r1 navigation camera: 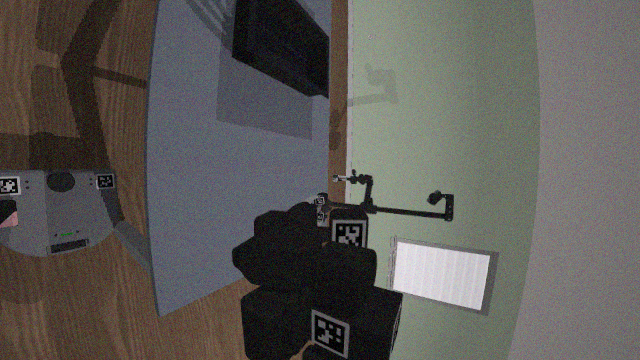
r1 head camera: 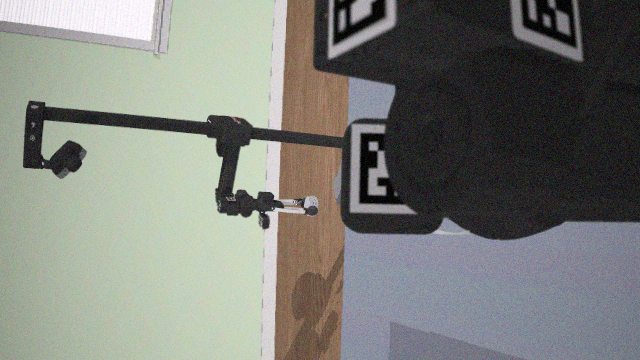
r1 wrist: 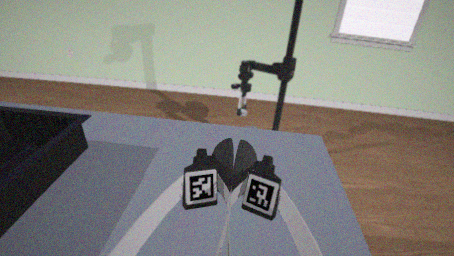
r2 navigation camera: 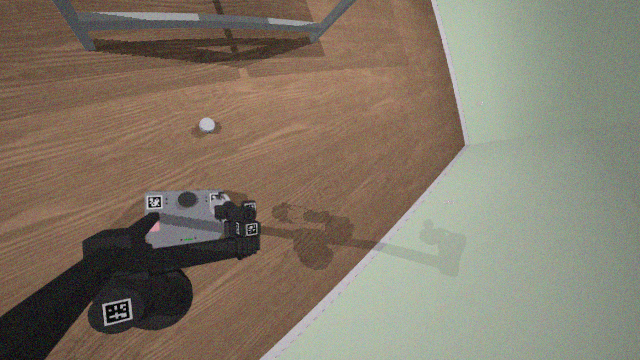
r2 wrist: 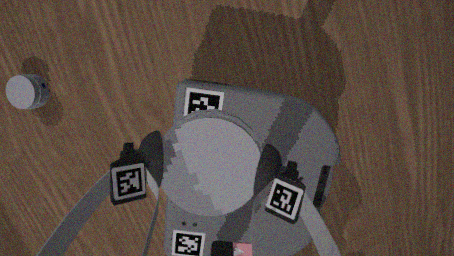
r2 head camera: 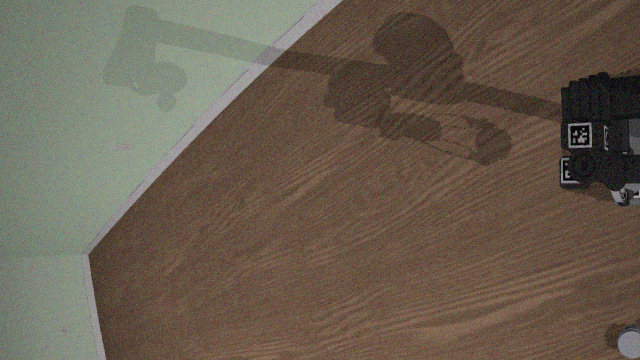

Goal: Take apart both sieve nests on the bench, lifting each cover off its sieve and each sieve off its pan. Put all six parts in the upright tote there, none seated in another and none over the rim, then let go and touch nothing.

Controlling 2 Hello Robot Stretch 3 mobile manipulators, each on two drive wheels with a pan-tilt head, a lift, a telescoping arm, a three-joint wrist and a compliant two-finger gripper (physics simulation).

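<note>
The r1 gripper (r1 wrist: 234,159) is shut with nothing between its fingertips, above the blue-grey bench (r1 wrist: 300,175) (r1 navigation camera: 200,170) (r1 head camera: 450,290). The black tote (r1 wrist: 65,155) (r1 navigation camera: 245,30) stands upright on the bench; its inside is too dark to read. The r2 gripper (r2 wrist: 210,163) is shut on a round pale grey sieve-nest part (r2 wrist: 220,175), seen from its flat face; which part it is I cannot tell. It is held over r2's own base (r2 wrist: 310,130) (r2 navigation camera: 185,225). A small pale grey cylindrical part (r2 wrist: 22,92) (r2 navigation camera: 207,125) (r2 head camera: 631,343) stands on the floor.
The r2 mast (r1 head camera: 125,117) (r1 navigation camera: 410,212) (r1 wrist: 294,30) rises beyond the bench. The bench's lower rail (r2 navigation camera: 240,22) crosses the top of the r2 navigation view. A green wall (r2 navigation camera: 550,200) (r2 head camera: 50,150) meets the wooden floor (r2 head camera: 350,250). The r1 base (r1 navigation camera: 75,215) is beside the bench.
</note>
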